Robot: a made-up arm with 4 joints. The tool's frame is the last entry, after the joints.
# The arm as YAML. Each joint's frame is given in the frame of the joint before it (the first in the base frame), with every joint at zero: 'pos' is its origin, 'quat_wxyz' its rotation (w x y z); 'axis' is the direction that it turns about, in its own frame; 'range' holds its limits. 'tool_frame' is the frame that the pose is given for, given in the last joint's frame.
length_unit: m
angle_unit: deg
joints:
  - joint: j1
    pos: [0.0, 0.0, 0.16]
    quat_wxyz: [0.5, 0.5, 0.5, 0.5]
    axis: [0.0, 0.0, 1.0]
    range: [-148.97, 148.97]
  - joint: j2
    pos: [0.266, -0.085, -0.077]
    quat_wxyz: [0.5, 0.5, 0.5, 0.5]
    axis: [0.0, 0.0, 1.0]
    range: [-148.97, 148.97]
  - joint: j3
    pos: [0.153, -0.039, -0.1]
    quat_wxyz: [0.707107, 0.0, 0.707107, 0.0]
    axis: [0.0, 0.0, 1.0]
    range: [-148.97, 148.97]
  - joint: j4
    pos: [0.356, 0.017, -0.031]
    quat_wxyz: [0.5, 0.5, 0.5, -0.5]
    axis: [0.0, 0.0, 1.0]
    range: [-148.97, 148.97]
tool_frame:
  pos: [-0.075, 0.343, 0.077]
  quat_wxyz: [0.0, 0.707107, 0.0, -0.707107]
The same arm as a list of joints. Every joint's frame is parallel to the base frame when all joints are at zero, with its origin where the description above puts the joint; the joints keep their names.
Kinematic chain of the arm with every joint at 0, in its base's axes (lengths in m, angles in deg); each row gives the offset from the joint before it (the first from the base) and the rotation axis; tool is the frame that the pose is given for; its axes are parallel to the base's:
j1: xyz 0 0 0.16 axis +x
j2: xyz -0.077 0.266 -0.085 axis +y
j3: xyz -0.039 -0.1 0.153 axis +z
j4: xyz 0.017 -0.356 -0.031 axis -x
tool: xyz -0.077 -0.343 0.075
Joint limits (deg, base to tool): -148.97..148.97 -148.97..148.97 -148.97..148.97 -148.97..148.97

